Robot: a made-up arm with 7 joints. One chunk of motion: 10 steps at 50 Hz.
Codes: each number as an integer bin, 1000 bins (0 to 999) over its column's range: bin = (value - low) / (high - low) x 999, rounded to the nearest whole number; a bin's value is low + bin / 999 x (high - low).
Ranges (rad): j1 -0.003..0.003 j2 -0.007..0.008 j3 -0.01..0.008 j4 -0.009..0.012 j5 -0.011..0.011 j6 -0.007..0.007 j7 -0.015..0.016
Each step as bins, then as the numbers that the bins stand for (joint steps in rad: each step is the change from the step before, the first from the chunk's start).
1 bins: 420 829 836 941 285 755 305
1 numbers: -0.00048 0.00545 0.00506 0.01078 -0.00472 0.00358 -0.00554
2 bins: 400 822 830 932 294 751 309
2 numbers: -0.00060 0.00534 0.00495 0.01059 -0.00453 0.00352 -0.00541
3 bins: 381 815 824 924 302 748 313
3 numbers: -0.00071 0.00524 0.00485 0.01042 -0.00435 0.00348 -0.00529
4 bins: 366 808 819 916 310 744 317
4 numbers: -0.00080 0.00513 0.00476 0.01026 -0.00417 0.00343 -0.00516
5 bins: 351 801 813 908 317 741 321
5 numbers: -0.00089 0.00503 0.00465 0.01009 -0.00402 0.00338 -0.00504
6 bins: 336 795 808 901 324 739 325
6 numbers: -0.00098 0.00494 0.00456 0.00994 -0.00386 0.00336 -0.00491
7 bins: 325 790 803 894 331 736 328
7 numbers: -0.00105 0.00486 0.00447 0.00979 -0.00371 0.00331 -0.00482
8 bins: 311 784 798 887 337 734 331
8 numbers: -0.00113 0.00477 0.00438 0.00965 -0.00358 0.00329 -0.00473
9 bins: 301 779 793 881 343 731 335
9 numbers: -0.00119 0.00470 0.00429 0.00952 -0.00345 0.00324 -0.00460
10 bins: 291 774 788 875 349 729 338
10 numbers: -0.00125 0.00462 0.00420 0.00939 -0.00331 0.00322 -0.00451
